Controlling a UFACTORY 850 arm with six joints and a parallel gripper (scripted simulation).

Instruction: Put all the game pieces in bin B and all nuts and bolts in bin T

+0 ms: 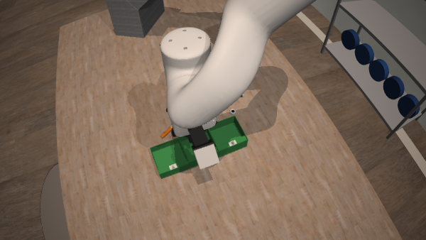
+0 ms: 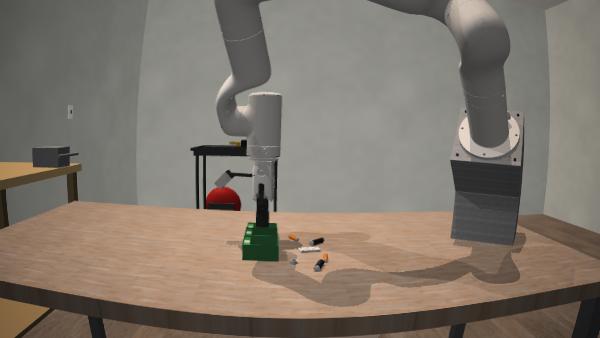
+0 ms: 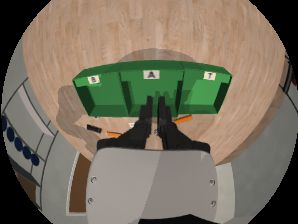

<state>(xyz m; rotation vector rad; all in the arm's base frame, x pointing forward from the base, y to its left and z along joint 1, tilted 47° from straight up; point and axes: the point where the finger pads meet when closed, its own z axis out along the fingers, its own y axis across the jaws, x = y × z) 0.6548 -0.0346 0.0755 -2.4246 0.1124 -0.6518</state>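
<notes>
My gripper is now 50 mm above the green three-compartment bin row. The rest, counted from my hand: orange battery (70 mm to the right, 70 mm below, 70 mm behind); then grey nut (130 mm to the left, 90 mm behind, 70 mm below); then white domino (120 mm behind, 70 mm below, 30 mm to the left).
</notes>
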